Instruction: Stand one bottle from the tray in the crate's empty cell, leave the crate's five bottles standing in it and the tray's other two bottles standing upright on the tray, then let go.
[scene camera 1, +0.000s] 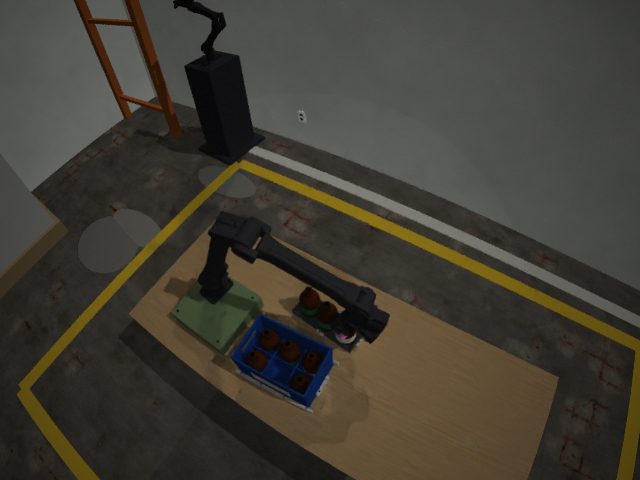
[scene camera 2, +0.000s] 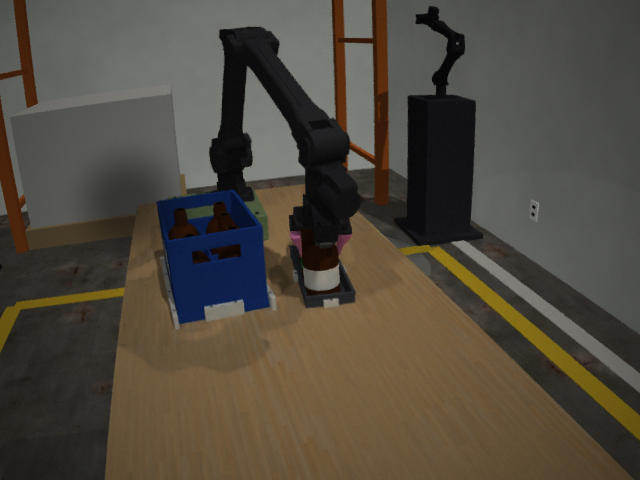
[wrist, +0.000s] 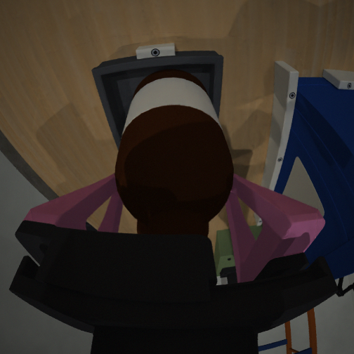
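Where they show: gripper, fingertip midpoint: (scene camera 1: 342, 325) (scene camera 2: 319, 254); arm's base, link origin: (scene camera 1: 216, 288).
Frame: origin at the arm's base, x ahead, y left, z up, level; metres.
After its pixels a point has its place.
A brown bottle with a white label (scene camera 1: 347, 339) {x 0.527, y 0.125, z -0.011 m} (scene camera 2: 321, 279) {x 0.539, y 0.144, z -0.022 m} (wrist: 172, 145) stands upright at the near end of the dark tray (scene camera 2: 315, 301) {x 0.553, y 0.127, z -0.062 m} (wrist: 195, 59). My gripper (scene camera 2: 320, 251) {x 0.488, y 0.152, z 0.010 m} (wrist: 173, 178) is shut on it, with pink fingers touching both sides of its upper body. Two more brown bottles with green labels, one at the tray's far end (scene camera 1: 309, 299) {x 0.342, y 0.157, z 0.047 m} and one in the middle (scene camera 1: 327, 313) {x 0.427, y 0.147, z 0.048 m}, stand upright. The blue crate (scene camera 1: 320, 377) {x 0.540, y -0.051, z 0.028 m} (scene camera 2: 217, 281) {x 0.541, y -0.062, z 0.002 m} (wrist: 325, 130) holds several upright brown bottles; its empty cell (scene camera 1: 278, 369) {x 0.381, y -0.096, z -0.067 m} is the middle one of the row away from the tray.
The crate stands beside the tray, with white blocks (scene camera 2: 224, 310) {x 0.553, y -0.055, z -0.057 m} around its base. The arm's green base plate (scene camera 1: 219, 315) {x 0.088, y -0.078, z -0.005 m} is behind the crate on the wooden table (scene camera 1: 439, 397) {x 0.917, y 0.136, z -0.075 m} (scene camera 2: 361, 387) {x 0.831, y 0.143, z -0.075 m}. A second arm on a black pedestal (scene camera 1: 219, 103) (scene camera 2: 440, 165) stands off the table.
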